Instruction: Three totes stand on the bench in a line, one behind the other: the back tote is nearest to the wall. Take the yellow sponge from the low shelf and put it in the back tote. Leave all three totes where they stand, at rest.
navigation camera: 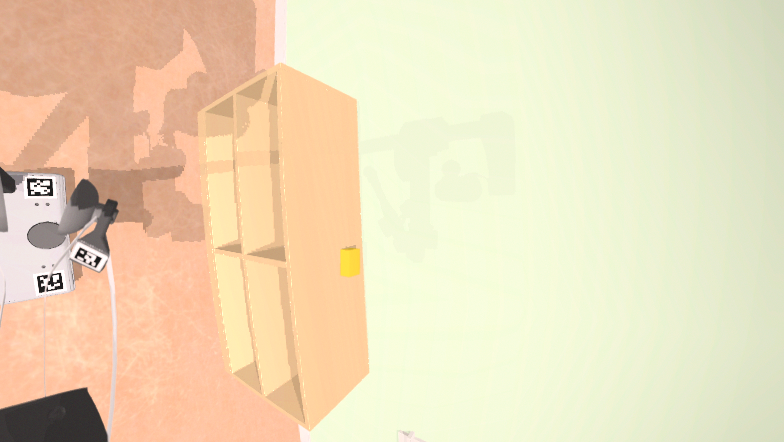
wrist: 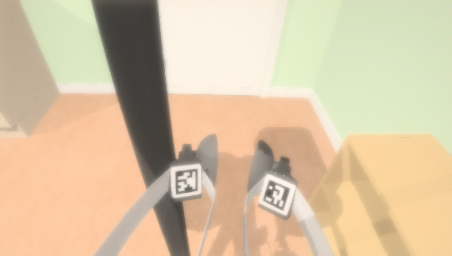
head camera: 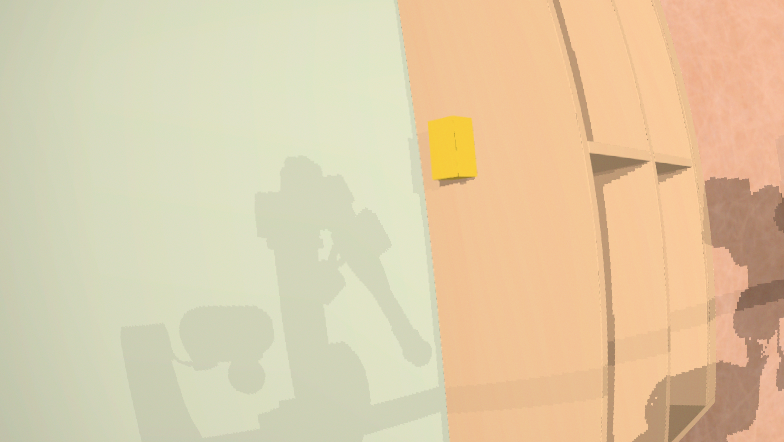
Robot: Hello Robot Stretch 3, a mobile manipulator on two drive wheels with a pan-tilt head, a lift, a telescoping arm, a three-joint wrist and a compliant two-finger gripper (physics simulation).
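Where they show: gripper, fingertip midpoint: (navigation camera: 43, 177) (wrist: 235, 155); robot's base, origin of the base link: (navigation camera: 46, 232).
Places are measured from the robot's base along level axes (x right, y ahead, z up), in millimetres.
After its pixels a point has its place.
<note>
The yellow sponge (head camera: 453, 148) @(x 152, y 713, z 655 mm) (navigation camera: 349, 262) @(x 152, y 710, z 653 mm) rests on top of the low wooden shelf (head camera: 510, 230) @(x 13, y 649, z 610 mm) (navigation camera: 323, 208) @(x -49, y 632, z 610 mm) (wrist: 400, 165) @(x -351, y 591, z 610 mm), close to its wall-side edge. My gripper (wrist: 235, 155) @(x -80, y 15, z 977 mm) is open, its two fingers apart with no object between them, above the floor. The shelf is to the right of the gripper in the wrist view. In the navigation camera view a finger of the gripper shows at the left, over the robot's base and well apart from the shelf and the sponge. The three totes and the bench do not show in these views.
The green wall (head camera: 219, 109) @(x 251, y 882, z 992 mm) (navigation camera: 576, 247) @(x 78, y 880, z 1375 mm) (wrist: 390, 65) @(x -912, y 869, z 679 mm) stands directly behind the shelf. The robot's base (navigation camera: 16, 274) @(x 95, y -60, z 160 mm) is on the floor in front. A dark vertical bar (wrist: 140, 90) crosses the wrist view, with a white door (wrist: 220, 45) @(x -1557, y 54, z 441 mm) behind and a beige cabinet (wrist: 25, 65) @(x -1322, y -1275, z 386 mm) at the left.
</note>
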